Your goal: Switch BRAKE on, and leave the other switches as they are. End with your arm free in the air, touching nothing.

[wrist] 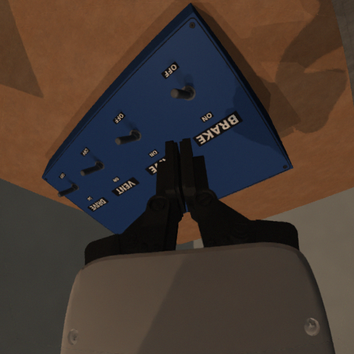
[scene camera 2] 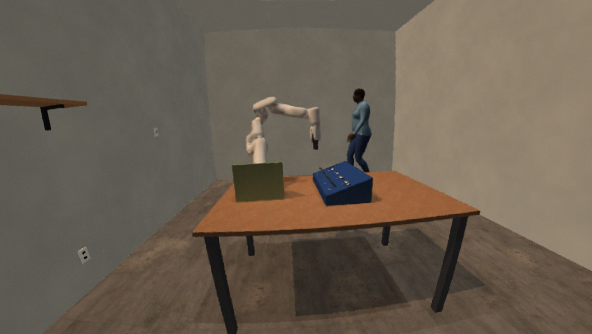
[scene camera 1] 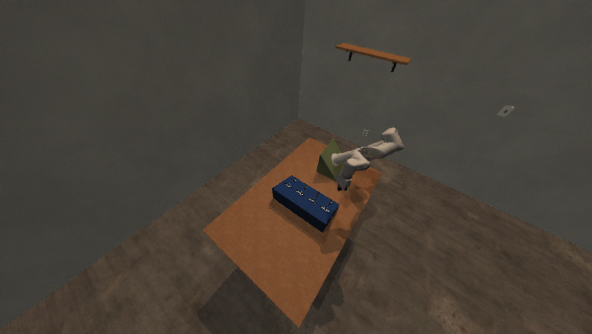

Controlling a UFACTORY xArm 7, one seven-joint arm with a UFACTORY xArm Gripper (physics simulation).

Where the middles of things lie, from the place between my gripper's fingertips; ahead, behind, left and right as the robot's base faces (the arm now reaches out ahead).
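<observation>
Looking at the blue switch box (scene camera 2: 353, 186), I find it 110 mm ahead of my hand and 210 mm to the right of it, and it is 180 mm below the hand.
</observation>
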